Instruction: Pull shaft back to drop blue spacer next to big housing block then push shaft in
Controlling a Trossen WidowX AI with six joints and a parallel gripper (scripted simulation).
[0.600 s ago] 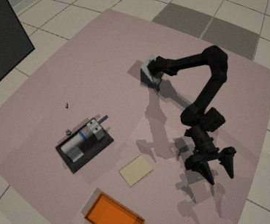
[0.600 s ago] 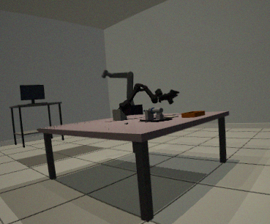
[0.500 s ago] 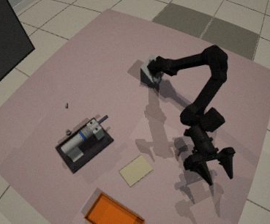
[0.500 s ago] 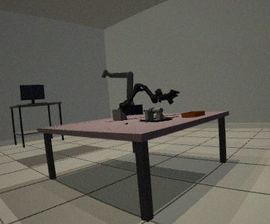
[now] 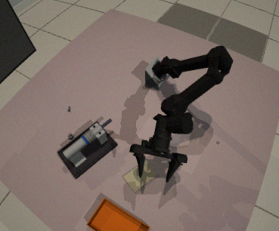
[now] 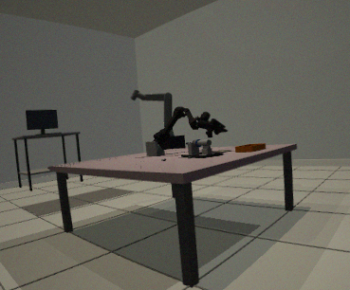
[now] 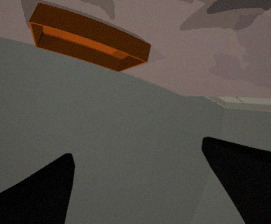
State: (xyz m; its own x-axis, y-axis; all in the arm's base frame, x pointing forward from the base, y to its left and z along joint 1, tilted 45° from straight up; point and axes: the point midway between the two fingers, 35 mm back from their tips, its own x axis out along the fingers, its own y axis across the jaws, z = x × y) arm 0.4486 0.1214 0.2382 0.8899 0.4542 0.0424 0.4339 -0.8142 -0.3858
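My gripper tip is 4 cm past the dark shaft, 31 cm to the left of it and 7 cm above it. Round my gripper tip: cream card: 1 cm behind, 6 cm to the right, 15 cm below; then orange tray: 20 cm ahead, 2 cm to the right, 14 cm below; then blue spacer: 1 cm ahead, 32 cm to the right, 7 cm below.
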